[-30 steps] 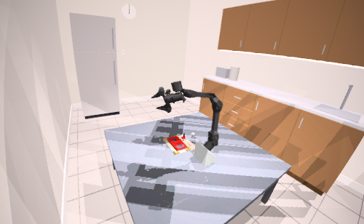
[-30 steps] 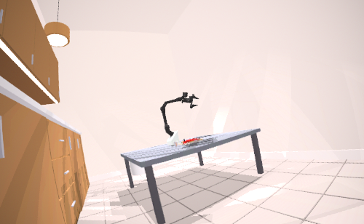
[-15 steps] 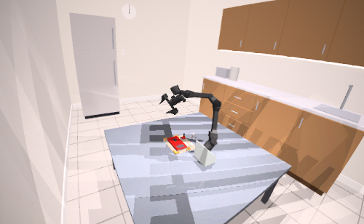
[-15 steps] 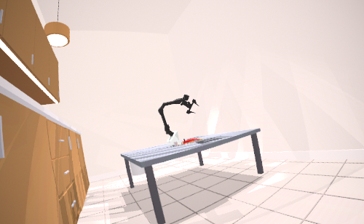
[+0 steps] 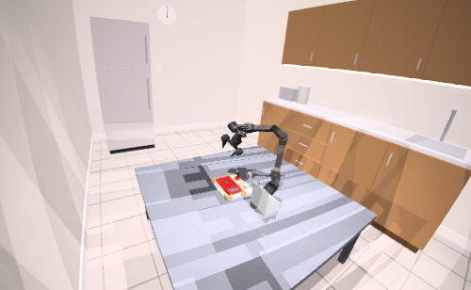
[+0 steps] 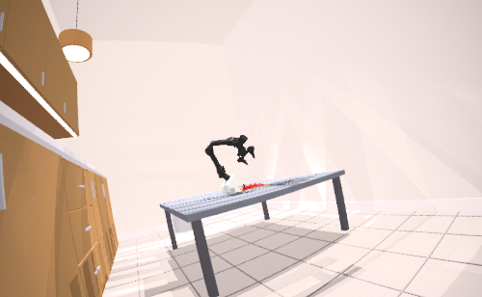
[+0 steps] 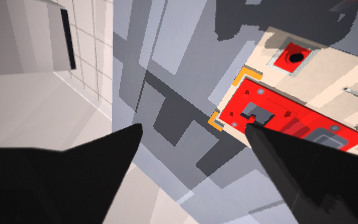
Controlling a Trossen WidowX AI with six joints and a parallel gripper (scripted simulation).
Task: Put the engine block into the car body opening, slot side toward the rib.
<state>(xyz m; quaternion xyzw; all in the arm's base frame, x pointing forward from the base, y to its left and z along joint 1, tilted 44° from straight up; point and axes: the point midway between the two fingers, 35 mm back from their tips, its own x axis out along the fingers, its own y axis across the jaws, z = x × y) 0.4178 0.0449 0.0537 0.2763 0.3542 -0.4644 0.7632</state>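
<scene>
My gripper tip is now 200 mm above the engine block, 170 mm to the left of it and 110 mm past it. Also, from my gripper tip: black stem: 190 mm below, 70 mm to the right, 70 mm behind.
</scene>
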